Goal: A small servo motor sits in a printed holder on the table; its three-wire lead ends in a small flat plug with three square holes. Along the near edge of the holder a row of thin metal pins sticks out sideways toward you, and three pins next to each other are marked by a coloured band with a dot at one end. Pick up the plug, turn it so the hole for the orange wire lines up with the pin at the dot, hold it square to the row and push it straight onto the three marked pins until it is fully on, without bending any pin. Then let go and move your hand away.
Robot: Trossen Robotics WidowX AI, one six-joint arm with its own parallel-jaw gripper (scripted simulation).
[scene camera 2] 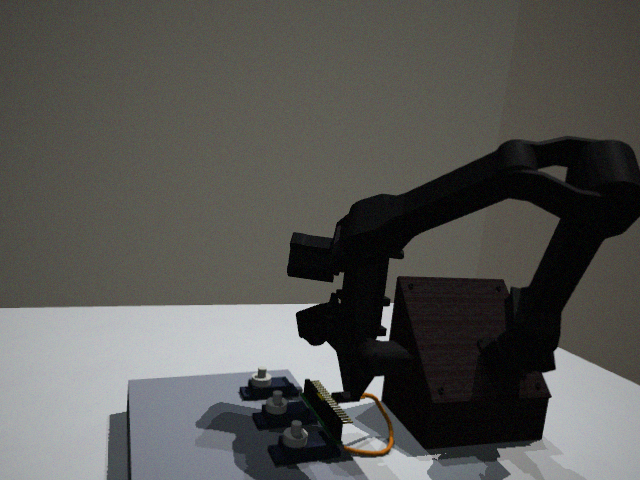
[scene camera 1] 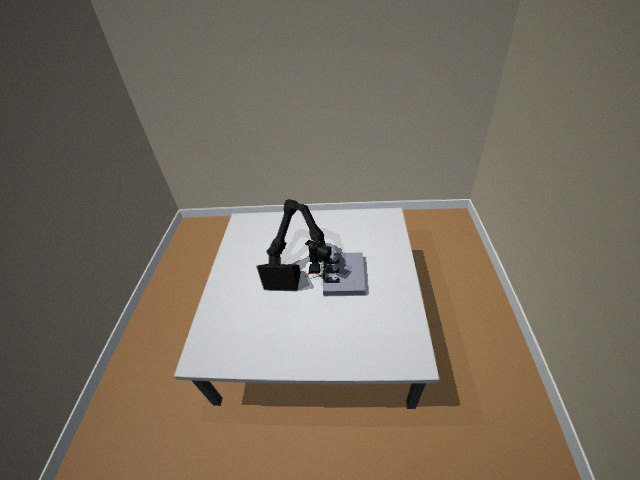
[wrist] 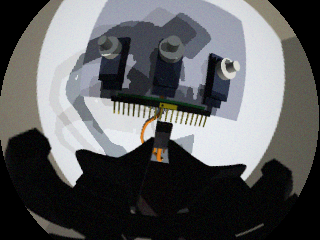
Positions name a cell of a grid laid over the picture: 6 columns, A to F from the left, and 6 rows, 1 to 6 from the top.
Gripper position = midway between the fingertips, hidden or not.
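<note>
The gripper (scene camera 2: D5) is in sight, and the wrist view takes in the gripper (wrist: D4) too.
</note>
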